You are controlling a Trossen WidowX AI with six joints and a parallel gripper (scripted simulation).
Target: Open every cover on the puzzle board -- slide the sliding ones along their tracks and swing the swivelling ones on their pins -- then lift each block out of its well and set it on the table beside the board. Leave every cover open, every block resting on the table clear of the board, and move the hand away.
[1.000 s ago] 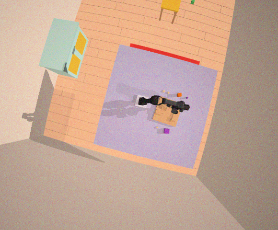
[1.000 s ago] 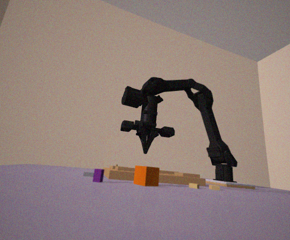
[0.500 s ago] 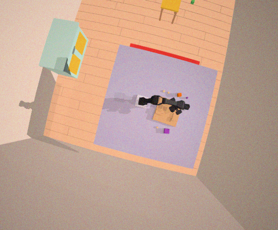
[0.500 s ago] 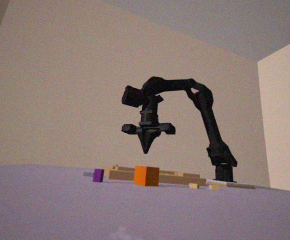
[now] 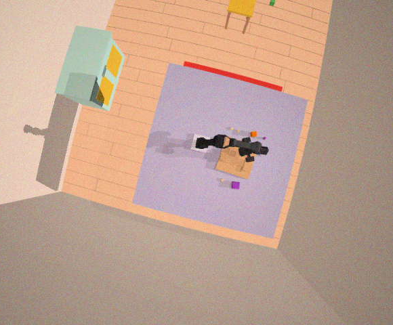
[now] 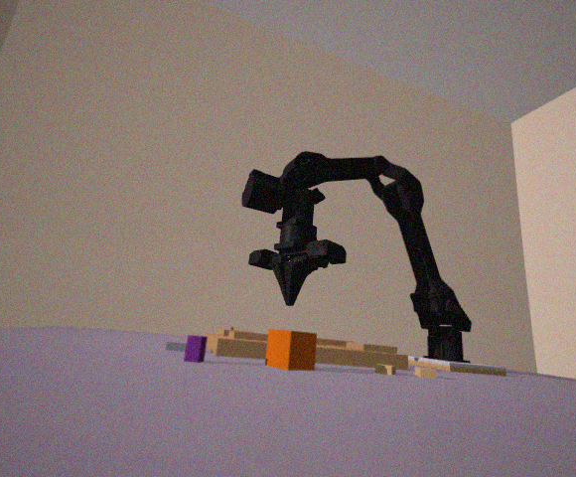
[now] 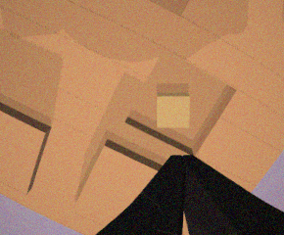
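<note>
My gripper tip is 4 cm past the wooden puzzle board, 4 cm to the left of it and 6 cm above it. Also, from my gripper tip: grey flat piece: 17 cm ahead, 8 cm below; orange block: 7 cm ahead, 16 cm to the left, 6 cm below.
</note>
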